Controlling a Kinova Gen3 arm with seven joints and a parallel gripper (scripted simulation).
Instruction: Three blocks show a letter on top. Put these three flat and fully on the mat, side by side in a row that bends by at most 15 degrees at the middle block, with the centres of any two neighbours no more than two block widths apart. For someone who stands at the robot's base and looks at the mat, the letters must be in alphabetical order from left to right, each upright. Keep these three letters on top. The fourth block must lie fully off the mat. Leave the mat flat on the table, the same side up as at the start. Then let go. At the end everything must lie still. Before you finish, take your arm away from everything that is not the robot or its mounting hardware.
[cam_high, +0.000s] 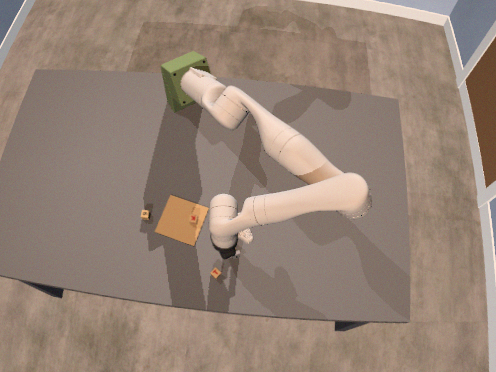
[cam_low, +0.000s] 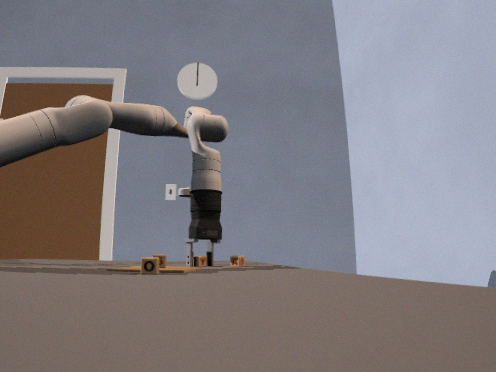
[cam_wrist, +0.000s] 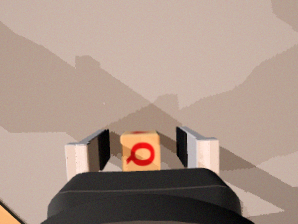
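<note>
Right now the orange mat is 19 cm to the right of my hand, 2 cm below it and 1 cm behind it.
</note>
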